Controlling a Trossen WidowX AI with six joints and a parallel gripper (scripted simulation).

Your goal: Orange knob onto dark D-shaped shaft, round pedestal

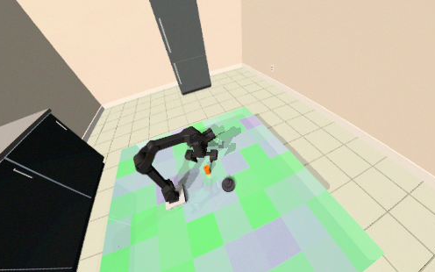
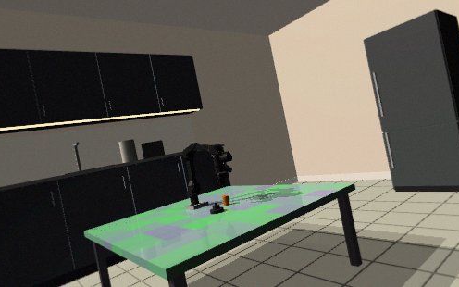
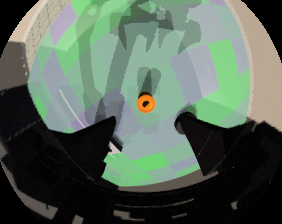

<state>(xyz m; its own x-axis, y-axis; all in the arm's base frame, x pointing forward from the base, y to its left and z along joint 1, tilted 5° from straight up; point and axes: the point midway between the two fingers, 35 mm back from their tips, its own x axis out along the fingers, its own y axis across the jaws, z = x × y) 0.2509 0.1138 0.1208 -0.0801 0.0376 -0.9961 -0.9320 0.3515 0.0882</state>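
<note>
Right now my gripper tip is 100 mm above the orange knob. Also, from my gripper tip: dark round pedestal (110 mm ahead, 140 mm to the right, 90 mm below).
</note>
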